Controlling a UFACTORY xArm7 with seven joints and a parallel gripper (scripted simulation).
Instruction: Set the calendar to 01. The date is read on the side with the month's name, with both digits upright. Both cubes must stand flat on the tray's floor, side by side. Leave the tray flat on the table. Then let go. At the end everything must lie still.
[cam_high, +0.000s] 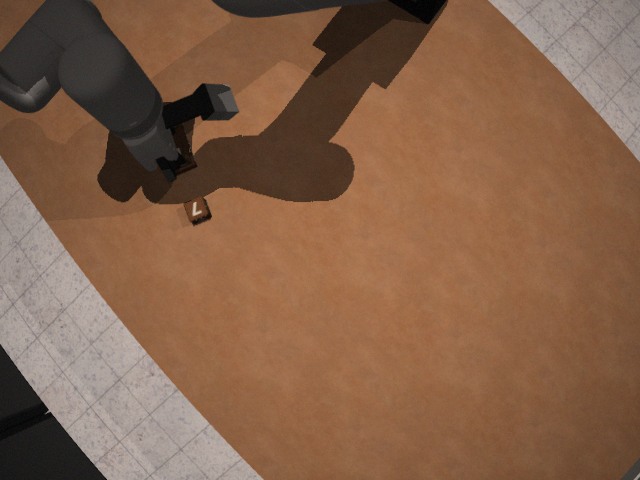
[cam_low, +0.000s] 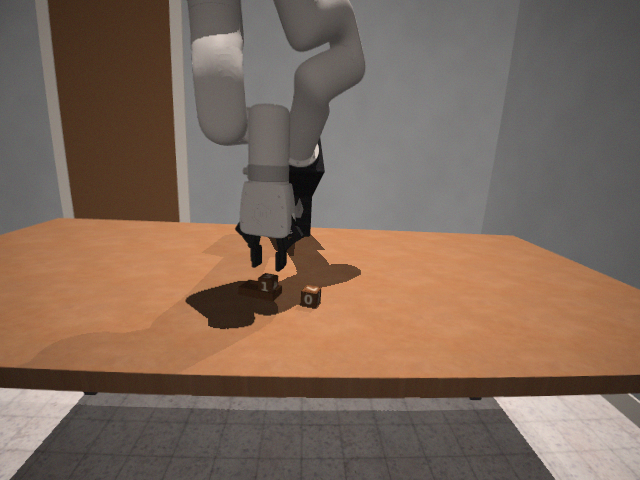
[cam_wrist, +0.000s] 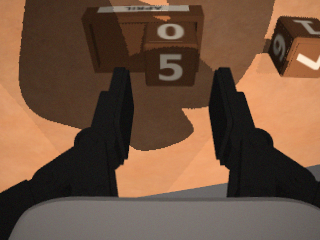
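Right now the cube is 9 cm to the left of my hand, 6 cm below it and 3 cm ahead of it. The rest, counted from my hand: calendar tray (7 cm below, 2 cm to the right, 1 cm behind).
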